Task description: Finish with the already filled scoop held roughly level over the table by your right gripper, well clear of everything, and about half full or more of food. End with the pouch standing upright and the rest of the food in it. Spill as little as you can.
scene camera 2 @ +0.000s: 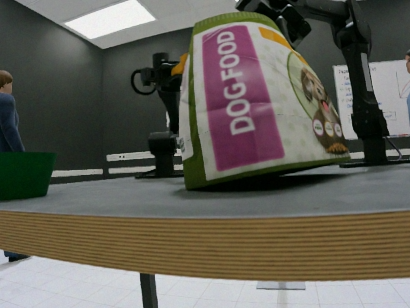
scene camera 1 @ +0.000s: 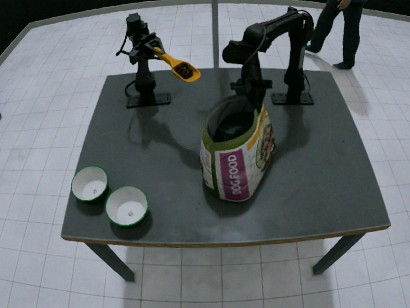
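Note:
The scoop (scene camera 1: 170, 60) (scene camera 2: 179, 65) is orange, with dark food in its bowl. My right gripper (scene camera 1: 158, 50) is shut on its handle and holds it high at the back left, apart from the pouch. The dog food pouch (scene camera 1: 233, 172) (scene camera 2: 240, 100) stands tilted near the table's middle, its mouth open. Its lower left corner touches the table in scene camera 2, and its base rises toward the right with shadow beneath. My left gripper (scene camera 1: 260, 104) is shut on the pouch's back right rim; its fingertips are partly hidden. The pouch's inside is dark, so its food level cannot be told.
Two white bowls with green rims, one at the far left (scene camera 1: 90, 184) and one beside it (scene camera 1: 127, 206), stand at the table's front left. A green bowl (scene camera 2: 25, 175) shows at the left in scene camera 2. A person (scene camera 1: 345, 30) stands behind the table.

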